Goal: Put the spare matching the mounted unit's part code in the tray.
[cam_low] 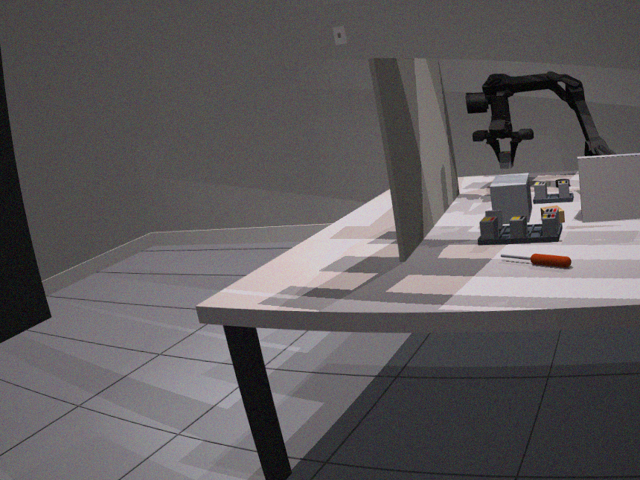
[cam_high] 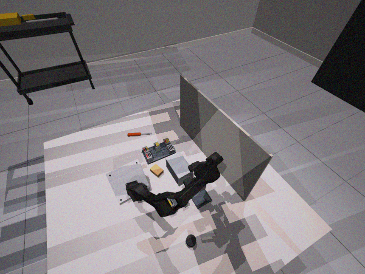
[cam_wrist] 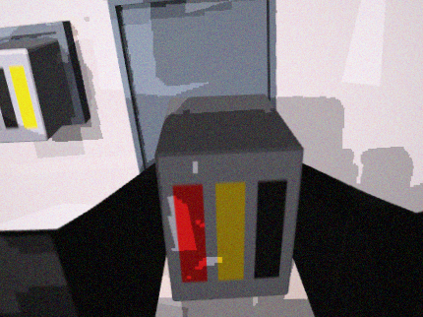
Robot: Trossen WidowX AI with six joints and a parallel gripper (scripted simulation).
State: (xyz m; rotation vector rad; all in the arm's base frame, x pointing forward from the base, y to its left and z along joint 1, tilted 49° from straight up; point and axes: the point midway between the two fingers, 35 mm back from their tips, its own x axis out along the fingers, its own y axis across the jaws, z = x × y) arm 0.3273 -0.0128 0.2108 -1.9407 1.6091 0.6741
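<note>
Right now the tray is 110 mm below my gripper tip. Round my gripper tip: grey mounted unit (50 mm behind, 190 mm to the left, 60 mm below); then white bar (60 mm behind, 220 mm to the right, 110 mm below); then black disc (150 mm behind, 190 mm to the right, 100 mm below).
</note>
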